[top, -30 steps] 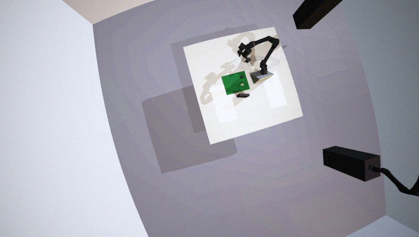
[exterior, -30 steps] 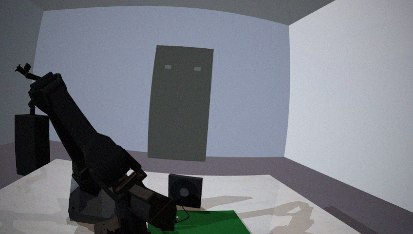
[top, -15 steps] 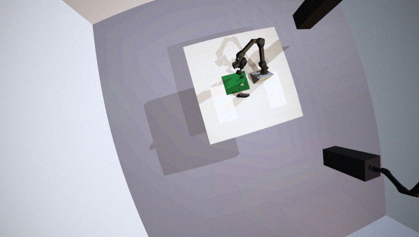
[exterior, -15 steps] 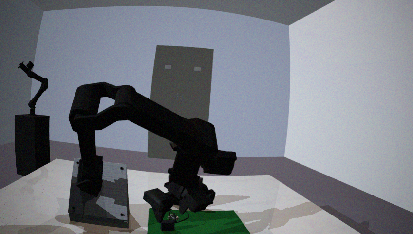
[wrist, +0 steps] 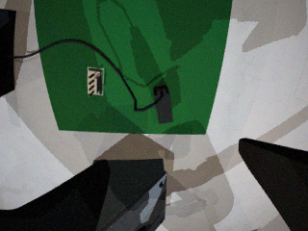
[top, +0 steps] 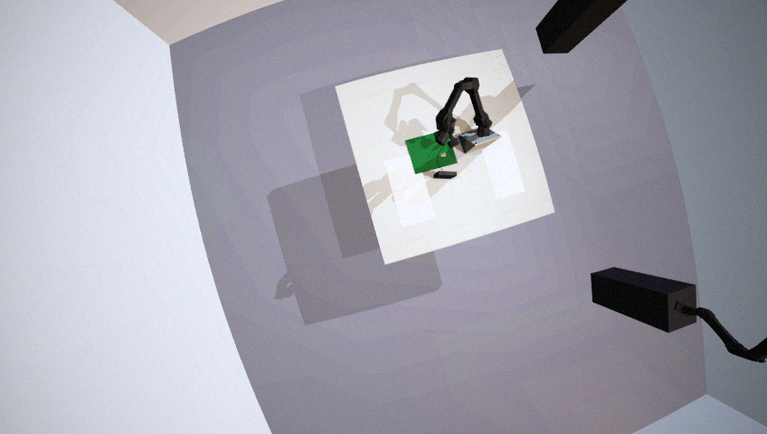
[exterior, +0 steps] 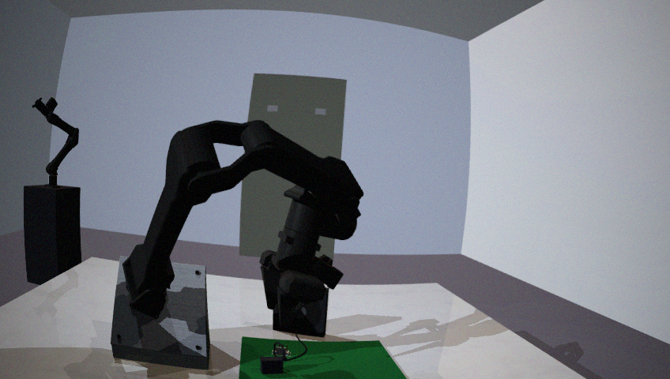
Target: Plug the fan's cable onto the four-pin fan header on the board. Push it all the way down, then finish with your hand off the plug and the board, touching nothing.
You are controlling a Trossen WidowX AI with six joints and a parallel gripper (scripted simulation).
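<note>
Right now my gripper tip is 1 cm past the dark fan plug and 10 cm above it. Round my gripper tip: pale four-pin header: 9 cm to the left, 12 cm below; black fan: 3 cm ahead, 22 cm to the left, 6 cm below; green board: 8 cm ahead, 5 cm to the left, 13 cm below.
</note>
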